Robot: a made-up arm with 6 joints.
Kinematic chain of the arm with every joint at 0, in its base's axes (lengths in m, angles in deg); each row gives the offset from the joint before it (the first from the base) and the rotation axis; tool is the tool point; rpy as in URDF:
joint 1: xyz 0 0.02 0.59 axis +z
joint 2: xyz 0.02 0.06 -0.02 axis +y
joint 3: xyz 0.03 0 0.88 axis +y
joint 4: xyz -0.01 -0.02 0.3 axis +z
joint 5: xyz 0 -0.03 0.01 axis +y
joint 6: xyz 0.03 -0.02 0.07 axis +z
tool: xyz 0 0.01 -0.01 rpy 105.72 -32.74 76.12
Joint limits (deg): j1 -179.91..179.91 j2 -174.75..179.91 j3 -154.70..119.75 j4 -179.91..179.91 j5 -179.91..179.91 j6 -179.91..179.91
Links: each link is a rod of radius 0.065 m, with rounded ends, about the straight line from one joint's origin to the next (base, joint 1, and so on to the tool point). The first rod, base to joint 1, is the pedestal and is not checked.
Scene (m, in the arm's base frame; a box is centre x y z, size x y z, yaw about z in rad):
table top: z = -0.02
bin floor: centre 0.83 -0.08 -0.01 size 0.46 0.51 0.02 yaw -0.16
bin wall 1: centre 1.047 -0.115 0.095 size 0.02 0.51 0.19 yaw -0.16
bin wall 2: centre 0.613 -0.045 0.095 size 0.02 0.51 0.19 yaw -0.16
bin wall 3: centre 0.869 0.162 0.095 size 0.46 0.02 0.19 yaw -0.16
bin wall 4: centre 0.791 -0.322 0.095 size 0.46 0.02 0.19 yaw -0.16
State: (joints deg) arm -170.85 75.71 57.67 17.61 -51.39 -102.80
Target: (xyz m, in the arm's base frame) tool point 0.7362 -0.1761 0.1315
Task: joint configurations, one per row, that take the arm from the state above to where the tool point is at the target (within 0.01 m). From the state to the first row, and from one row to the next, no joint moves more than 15 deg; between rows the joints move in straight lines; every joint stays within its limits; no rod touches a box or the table.
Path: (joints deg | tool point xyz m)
1: -156.66 75.58 63.31 18.95 -49.45 -102.70 | -1.0511 -0.4163 0.4821
2: -142.48 75.44 68.96 20.28 -47.51 -102.60 | -0.8872 -0.6424 0.4581
3: -128.29 75.31 74.60 21.62 -45.56 -102.50 | -0.6763 -0.8140 0.4374
4: -114.10 75.17 80.24 22.95 -43.62 -102.39 | -0.4357 -0.9223 0.4204
5: -99.92 75.04 85.89 24.29 -41.68 -102.29 | -0.1839 -0.9635 0.4071
6: -85.73 74.90 91.53 25.62 -39.74 -102.19 | 0.0613 -0.9397 0.3981
7: -71.54 74.77 97.18 26.96 -37.79 -102.09 | 0.2834 -0.8570 0.3930
8: -57.36 74.64 102.82 28.29 -35.85 -101.99 | 0.4693 -0.7260 0.3921
9: -43.17 74.50 108.46 29.63 -33.91 -101.89 | 0.6096 -0.5594 0.3956
10: -28.98 74.37 114.11 30.96 -31.97 -101.79 | 0.6989 -0.3712 0.4031
11: -14.79 74.23 119.75 32.30 -30.03 -101.68 | 0.7362 -0.1760 0.4149
12: -14.57 83.78 112.72 30.13 -33.25 -101.48 | 0.7477 -0.1793 0.2739
13: -14.34 93.33 105.68 27.95 -36.47 -101.27 | 0.7362 -0.1761 0.1315

